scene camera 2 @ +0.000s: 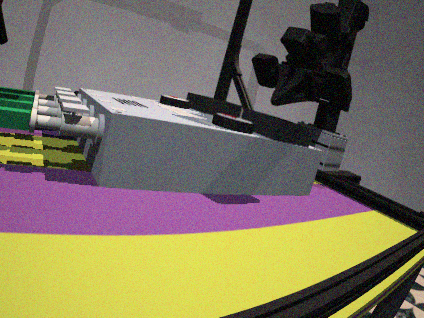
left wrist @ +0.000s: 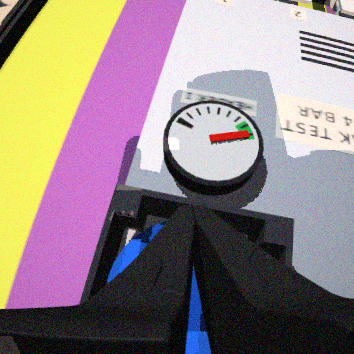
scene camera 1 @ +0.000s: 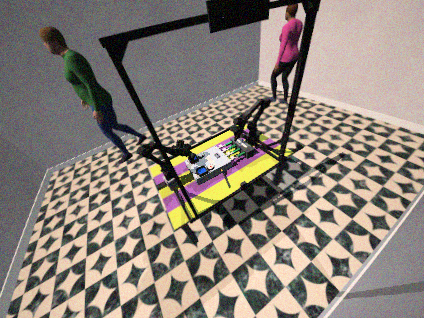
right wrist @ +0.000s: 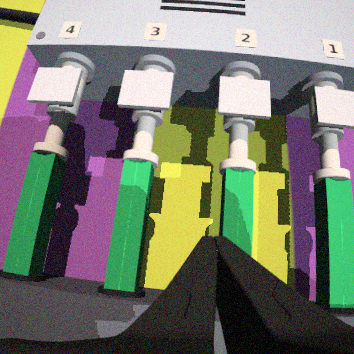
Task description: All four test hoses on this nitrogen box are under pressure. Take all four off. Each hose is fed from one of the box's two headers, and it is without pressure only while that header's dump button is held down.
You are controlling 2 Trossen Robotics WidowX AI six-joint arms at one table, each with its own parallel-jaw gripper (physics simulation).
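Seen in the pictures: left gripper, between the fingertips: (scene camera 2: 272,103) (left wrist: 190,216); right gripper, between the fingertips: (scene camera 2: 4,43) (scene camera 1: 234,141) (right wrist: 211,246); left arm's base, origin of its link: (scene camera 2: 324,129) (scene camera 1: 169,176); right arm's base, origin of its link: (scene camera 1: 252,135).
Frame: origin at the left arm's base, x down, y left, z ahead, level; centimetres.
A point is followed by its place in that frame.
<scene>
The pale box (scene camera 1: 214,156) {z 43.7, x 3.2, y -5.7 cm} (scene camera 2: 200,165) {z 42.8, x 7.6, y 7.8 cm} (left wrist: 210,52) {z 44.7, x 3.2, y 4.2 cm} (right wrist: 115,22) {z 49.1, x 3.1, y -14.3 cm} lies on the mat. In the left wrist view a gauge (left wrist: 215,160) {z 34.2, x 1.7, y 4.2 cm} has its red needle on the green band. My left gripper (left wrist: 190,216) {z 30.0, x -1.9, y 5.7 cm} is shut and empty, above a blue button (left wrist: 132,255) {z 28.9, x 1.5, y 8.1 cm} in a black guard; its fingers hide part of the button. Another blue button (scene camera 1: 201,170) {z 24.3, x 1.5, y -12.6 cm} shows in scene camera 1. Hose 4 (right wrist: 32,215) {z 64.2, x 4.7, y -19.8 cm}, hose 3 (right wrist: 129,225) {z 65.1, x 4.7, y -13.2 cm}, hose 2 (right wrist: 238,200) {z 63.8, x 4.7, y -6.0 cm} and hose 1 (right wrist: 334,240) {z 66.9, x 4.7, y 0.0 cm} have green grips and sit in the box's fittings. My right gripper (right wrist: 211,246) {z 67.0, x -2.3, y -8.8 cm} is shut and empty, over hose 2's grip.
White square tabs stand over the fittings; tab 4 (right wrist: 54,85) {z 54.7, x 3.4, y -18.7 cm} is tilted. A dark grey block (right wrist: 60,300) {z 69.4, x 3.2, y -16.9 cm} lies under the grips' outer ends. Two gauges (scene camera 2: 232,122) {z 37.8, x 2.2, y 6.3 cm} (scene camera 2: 175,101) {z 34.4, x 2.2, y -12.0 cm} stand on the box. A black frame (scene camera 1: 132,95) {z -0.9, x -78.1, y -40.1 cm} rises around the striped mat (scene camera 1: 175,217) {z -13.3, x 11.1, y -28.6 cm}.
</scene>
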